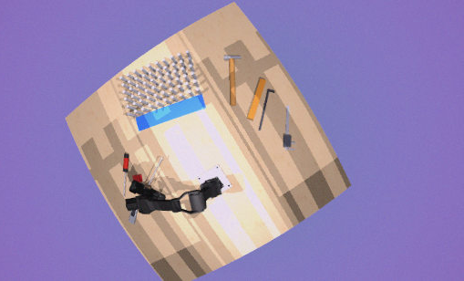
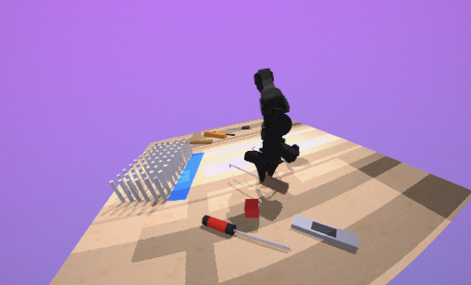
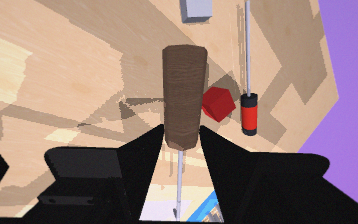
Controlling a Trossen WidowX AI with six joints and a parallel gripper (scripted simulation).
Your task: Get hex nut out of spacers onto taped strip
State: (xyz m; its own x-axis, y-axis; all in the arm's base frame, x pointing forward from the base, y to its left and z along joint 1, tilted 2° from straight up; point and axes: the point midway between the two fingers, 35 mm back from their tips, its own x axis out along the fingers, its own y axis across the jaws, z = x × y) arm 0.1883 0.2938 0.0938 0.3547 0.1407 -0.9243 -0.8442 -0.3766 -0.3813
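Now: the thin metal rod tool 3 cm ahead of my gripper tip, 7 cm to the right of it and 1 cm below it. Also, from my gripper tip: red cube (8 cm ahead, 4 cm to the left, 5 cm below); flat grey bar (6 cm behind, 20 cm to the left, 6 cm below); blue taped strip (25 cm ahead, 32 cm to the right, 7 cm below).
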